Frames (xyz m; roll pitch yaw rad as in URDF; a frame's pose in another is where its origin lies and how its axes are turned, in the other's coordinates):
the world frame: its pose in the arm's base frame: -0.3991 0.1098 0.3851 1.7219 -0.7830 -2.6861
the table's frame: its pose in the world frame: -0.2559 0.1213 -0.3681 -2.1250 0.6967 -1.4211
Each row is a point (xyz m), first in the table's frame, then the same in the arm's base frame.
Working: the table's frame: its pose in the arm's base frame: 0.0269 -0.0664 0.3289 -0.0345 0.3922 -1.7418

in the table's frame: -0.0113 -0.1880 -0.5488
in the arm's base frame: -0.1398 0.1832 -0.1677
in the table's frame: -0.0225 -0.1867 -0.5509
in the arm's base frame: -0.1367 0.1940 -0.1654
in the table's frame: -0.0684 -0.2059 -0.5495
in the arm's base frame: -0.1485 0.2383 -0.1459
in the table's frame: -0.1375 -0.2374 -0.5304
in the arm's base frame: -0.1693 0.2989 -0.1008
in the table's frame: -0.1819 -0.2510 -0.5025
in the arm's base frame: -0.1766 0.3308 -0.0577
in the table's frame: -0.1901 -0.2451 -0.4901
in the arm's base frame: -0.1699 0.3326 -0.0433
